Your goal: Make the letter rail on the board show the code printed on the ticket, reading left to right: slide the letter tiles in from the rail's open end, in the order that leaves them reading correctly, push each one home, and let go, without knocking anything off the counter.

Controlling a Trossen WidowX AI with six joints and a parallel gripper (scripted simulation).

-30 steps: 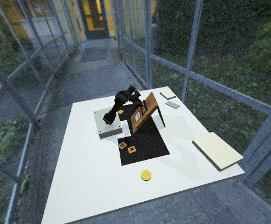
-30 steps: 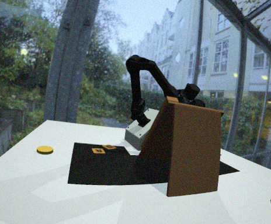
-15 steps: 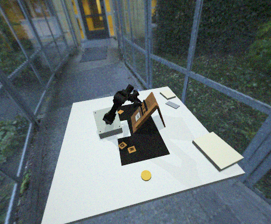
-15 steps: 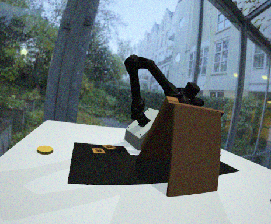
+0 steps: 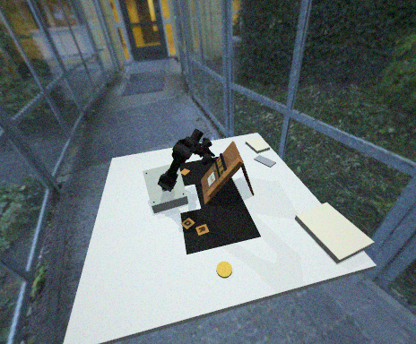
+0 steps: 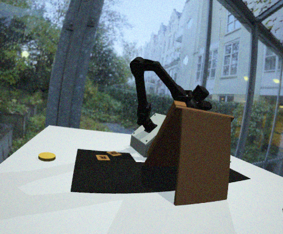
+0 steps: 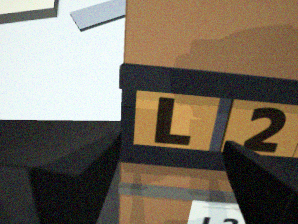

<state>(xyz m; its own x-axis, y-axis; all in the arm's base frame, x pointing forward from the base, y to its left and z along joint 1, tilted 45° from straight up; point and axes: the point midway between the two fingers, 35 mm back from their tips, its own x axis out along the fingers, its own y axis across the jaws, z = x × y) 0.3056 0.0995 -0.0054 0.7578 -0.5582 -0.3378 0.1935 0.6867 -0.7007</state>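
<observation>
My gripper tip is 2 cm short of the orange tile marked l, 1 cm to the left of it and 1 cm above it. Also, from my gripper tip: black mat: 13 cm behind, 9 cm to the right, 18 cm below; white ticket: 5 cm behind, 6 cm to the right, 10 cm below; orange tile marked 2: 1 cm ahead, 7 cm to the right, 1 cm below.
</observation>
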